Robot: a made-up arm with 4 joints.
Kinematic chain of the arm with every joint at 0, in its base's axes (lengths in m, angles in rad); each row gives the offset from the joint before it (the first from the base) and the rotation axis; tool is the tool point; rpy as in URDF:
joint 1: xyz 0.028 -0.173 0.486 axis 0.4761 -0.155 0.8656
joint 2: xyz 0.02 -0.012 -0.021 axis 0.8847 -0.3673 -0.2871
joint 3: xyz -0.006 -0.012 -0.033 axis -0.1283 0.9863 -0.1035
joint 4: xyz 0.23 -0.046 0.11 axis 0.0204 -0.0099 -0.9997
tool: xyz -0.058 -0.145 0.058 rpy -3.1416 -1.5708 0
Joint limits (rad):
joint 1: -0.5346..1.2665
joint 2: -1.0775..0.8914
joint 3: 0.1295..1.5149
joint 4: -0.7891..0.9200
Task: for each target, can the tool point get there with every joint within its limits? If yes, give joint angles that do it. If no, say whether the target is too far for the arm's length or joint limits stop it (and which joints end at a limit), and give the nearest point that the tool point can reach.
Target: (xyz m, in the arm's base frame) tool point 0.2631 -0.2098 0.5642
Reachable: yes | joints 0.7673 -0.1551 0.3183 0.4761
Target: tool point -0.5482 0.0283 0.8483
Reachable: no: too far | nearest point 0.0761 -0.0696 0.6336 | short by 0.667 m
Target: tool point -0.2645 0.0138 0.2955
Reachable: no: joint limits stop it (at a limit: joint 1, joint 2, joint 3, joint 4) | nearest point 0.1799 0.0120 0.4357 | short by 0.466 m
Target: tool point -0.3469 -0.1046 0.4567
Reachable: no: joint limits stop it (at a limit: joint 1, joint 2, joint 3, joint 4) | nearest point -0.0105 -0.3577 0.5396 | short by 0.429 m
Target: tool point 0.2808 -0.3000 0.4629
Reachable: yes | joints 0.3461 0.1560 0.7381 0.3592
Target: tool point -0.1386 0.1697 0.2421
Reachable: no: joint limits stop it (at a limit: joint 1, joint 2, joint 3, joint 4) | nearest point 0.1709 0.1973 0.2902 | short by 0.314 m
